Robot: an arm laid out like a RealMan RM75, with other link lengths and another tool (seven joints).
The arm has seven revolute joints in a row. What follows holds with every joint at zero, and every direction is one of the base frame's. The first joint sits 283.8 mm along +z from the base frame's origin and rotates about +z. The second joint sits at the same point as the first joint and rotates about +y. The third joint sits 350.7 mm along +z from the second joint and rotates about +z. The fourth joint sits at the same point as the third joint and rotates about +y. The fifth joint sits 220.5 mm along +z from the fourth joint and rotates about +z. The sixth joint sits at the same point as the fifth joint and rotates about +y. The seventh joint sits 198.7 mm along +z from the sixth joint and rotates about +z. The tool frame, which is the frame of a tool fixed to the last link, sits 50 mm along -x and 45 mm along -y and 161 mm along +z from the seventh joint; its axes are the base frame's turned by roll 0.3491, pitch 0 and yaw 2.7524 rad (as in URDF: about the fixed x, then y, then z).
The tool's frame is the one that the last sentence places.
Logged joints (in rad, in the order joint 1, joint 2, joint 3, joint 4, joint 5, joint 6, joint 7), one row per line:
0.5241 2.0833 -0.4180 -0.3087 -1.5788 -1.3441 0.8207
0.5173 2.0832 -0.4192 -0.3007 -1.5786 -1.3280 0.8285
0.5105 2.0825 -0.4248 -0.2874 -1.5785 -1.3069 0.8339
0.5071 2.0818 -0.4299 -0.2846 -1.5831 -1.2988 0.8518
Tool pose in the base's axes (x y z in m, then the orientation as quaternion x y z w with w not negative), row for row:
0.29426 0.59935 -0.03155 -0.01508 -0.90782 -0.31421 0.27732
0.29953 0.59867 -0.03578 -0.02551 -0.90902 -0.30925 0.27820
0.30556 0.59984 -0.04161 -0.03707 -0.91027 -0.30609 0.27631
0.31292 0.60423 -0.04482 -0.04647 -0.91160 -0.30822 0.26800
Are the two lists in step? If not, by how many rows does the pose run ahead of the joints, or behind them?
The pose runs 2 rows ahead of the joints: the pose in row i belongs to the joints in row i + 2.
